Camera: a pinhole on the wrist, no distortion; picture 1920 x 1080 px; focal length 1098.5 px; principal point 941.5 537.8 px. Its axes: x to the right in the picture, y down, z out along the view. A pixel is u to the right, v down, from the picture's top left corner.
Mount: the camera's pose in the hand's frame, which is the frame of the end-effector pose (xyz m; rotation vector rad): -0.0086 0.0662 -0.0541 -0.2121 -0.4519 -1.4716
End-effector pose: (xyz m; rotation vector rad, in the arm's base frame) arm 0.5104 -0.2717 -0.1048 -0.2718 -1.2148 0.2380
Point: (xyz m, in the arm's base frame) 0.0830 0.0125 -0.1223
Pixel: 929 601
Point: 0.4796 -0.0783 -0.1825
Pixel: 69 681
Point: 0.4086 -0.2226 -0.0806
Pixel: 1683 796
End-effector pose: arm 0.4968 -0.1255 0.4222 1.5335 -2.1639 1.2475
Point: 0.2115 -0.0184 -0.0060
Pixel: outside the picture
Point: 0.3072 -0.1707 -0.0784
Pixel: 532 325
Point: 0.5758 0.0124 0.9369
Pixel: behind the camera
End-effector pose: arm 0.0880 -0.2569 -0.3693 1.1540 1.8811 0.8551
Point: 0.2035 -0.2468 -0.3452
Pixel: 1385 508
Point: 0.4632 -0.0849 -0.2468
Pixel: 707 783
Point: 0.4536 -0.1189 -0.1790
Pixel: 534 662
